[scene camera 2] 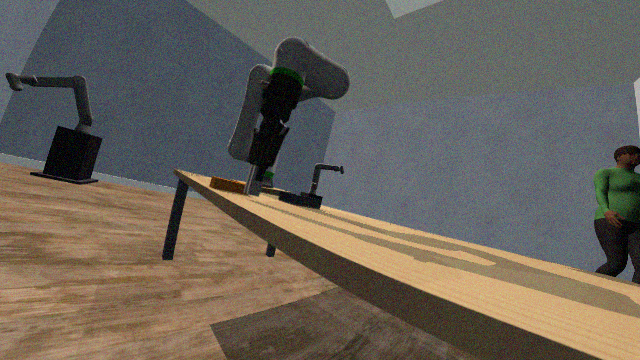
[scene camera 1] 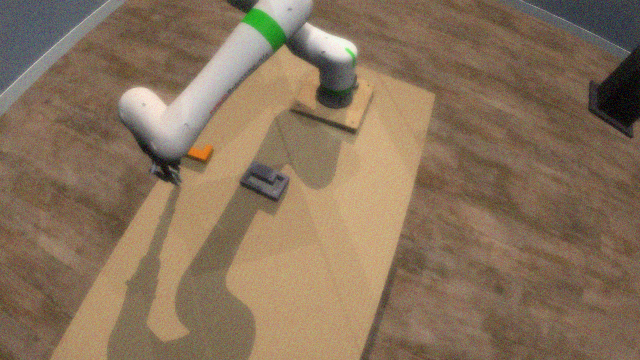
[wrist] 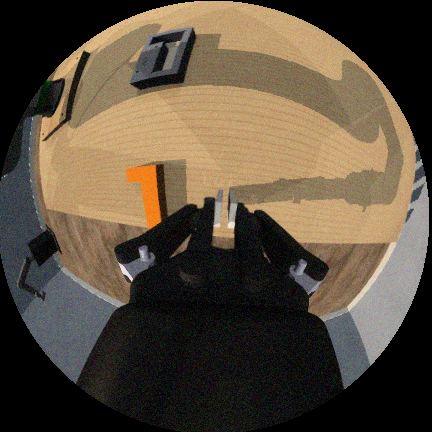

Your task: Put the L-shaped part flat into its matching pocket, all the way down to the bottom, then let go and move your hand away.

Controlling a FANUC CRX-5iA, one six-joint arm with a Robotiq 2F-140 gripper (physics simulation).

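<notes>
The orange L-shaped part lies flat on the table near its edge, its lower end hidden behind the gripper in the wrist view. The dark grey block with the pocket stands apart from it, farther in on the table. A light surface shows inside the pocket in the wrist view. My gripper is shut with a narrow gap and nothing between its fingers. It is low over the table, beside the orange part and not touching it in the wrist view.
The wooden table carries the arm's base plate at its far end. The table edge runs close to the gripper. A person in green stands beyond the table. Another arm on a black pedestal stands in the background.
</notes>
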